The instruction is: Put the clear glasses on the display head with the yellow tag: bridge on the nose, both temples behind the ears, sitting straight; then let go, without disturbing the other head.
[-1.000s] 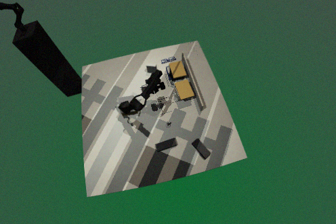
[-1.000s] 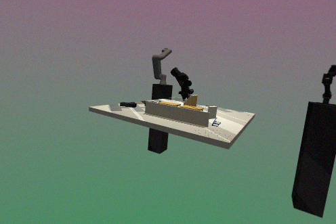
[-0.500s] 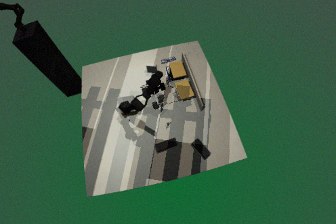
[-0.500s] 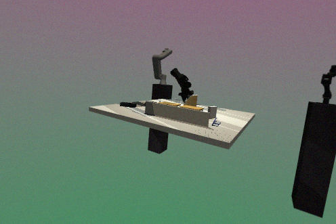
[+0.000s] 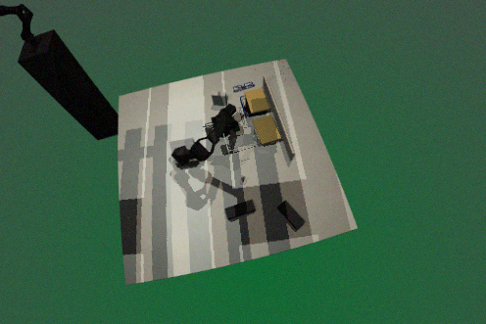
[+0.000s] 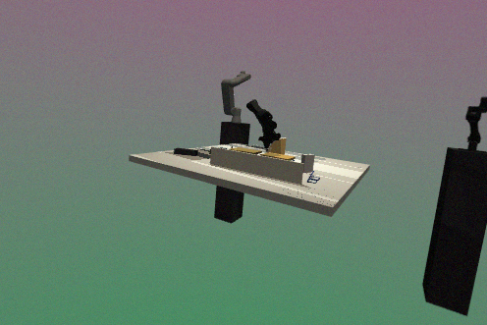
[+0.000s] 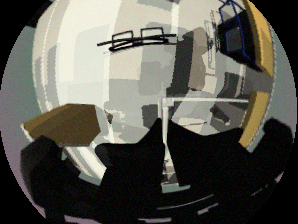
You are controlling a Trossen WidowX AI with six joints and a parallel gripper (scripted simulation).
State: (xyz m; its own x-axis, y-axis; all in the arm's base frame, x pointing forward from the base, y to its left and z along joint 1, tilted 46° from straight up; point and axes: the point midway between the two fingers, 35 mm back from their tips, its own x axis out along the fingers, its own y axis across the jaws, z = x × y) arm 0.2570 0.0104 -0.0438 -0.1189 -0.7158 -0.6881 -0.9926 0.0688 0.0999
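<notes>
Right now my gripper tip is 220 mm short of the display head, 30 mm to the left of it and 30 mm above it. Also, from my gripper tip: low grey wall 360 mm ahead, 70 mm to the left, 30 mm below; grey box 40 mm ahead, 310 mm to the left, 30 mm below.
</notes>
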